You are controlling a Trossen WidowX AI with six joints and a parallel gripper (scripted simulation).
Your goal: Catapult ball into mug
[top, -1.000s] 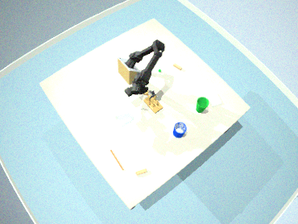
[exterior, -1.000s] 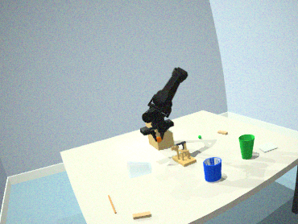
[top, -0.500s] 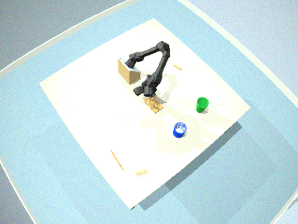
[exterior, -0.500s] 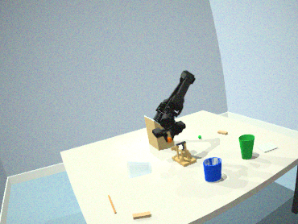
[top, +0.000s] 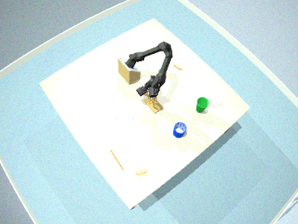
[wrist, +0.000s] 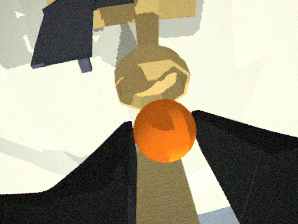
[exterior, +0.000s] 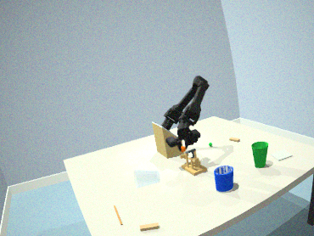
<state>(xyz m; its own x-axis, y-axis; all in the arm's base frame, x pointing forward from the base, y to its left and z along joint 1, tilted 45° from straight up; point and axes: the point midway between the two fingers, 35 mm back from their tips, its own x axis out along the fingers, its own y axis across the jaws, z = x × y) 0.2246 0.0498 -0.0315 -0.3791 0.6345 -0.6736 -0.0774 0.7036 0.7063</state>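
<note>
My gripper tip is 10 mm below the orange ball. Also, from my gripper tip: small green ball: 240 mm to the left, 130 mm behind, 70 mm below; blue mug: 410 mm ahead, 60 mm below, 20 mm to the left; wooden catapult: 70 mm ahead, 30 mm below, 20 mm to the left.
</note>
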